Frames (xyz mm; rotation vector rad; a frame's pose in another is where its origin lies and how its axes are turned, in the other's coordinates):
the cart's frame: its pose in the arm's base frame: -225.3 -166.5 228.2 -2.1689 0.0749 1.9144
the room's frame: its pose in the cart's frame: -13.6 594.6 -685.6 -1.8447 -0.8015 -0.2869
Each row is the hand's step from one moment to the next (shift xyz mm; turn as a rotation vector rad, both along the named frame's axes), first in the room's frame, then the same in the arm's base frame.
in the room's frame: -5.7 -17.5 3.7 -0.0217 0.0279 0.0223
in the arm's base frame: -11.2 -5.0 14.2 0.0388 -0.0144 0.0056
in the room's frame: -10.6 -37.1 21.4 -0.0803 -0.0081 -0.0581
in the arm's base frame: -21.7 -24.1 30.0 0.0215 0.0692 0.0681
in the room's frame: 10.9 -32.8 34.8 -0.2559 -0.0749 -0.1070
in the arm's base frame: -26.1 -40.2 10.5 0.0429 0.1377 0.2485
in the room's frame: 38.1 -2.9 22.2 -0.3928 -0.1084 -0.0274
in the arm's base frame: -17.0 -28.5 -29.2 0.0990 0.0787 0.3883
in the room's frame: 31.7 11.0 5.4 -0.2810 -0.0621 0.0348
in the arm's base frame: -5.4 -9.2 -32.3 0.0948 0.0052 0.2739
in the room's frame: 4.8 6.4 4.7 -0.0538 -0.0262 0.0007
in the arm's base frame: 3.9 -4.5 -7.1 0.0049 0.0049 0.0594
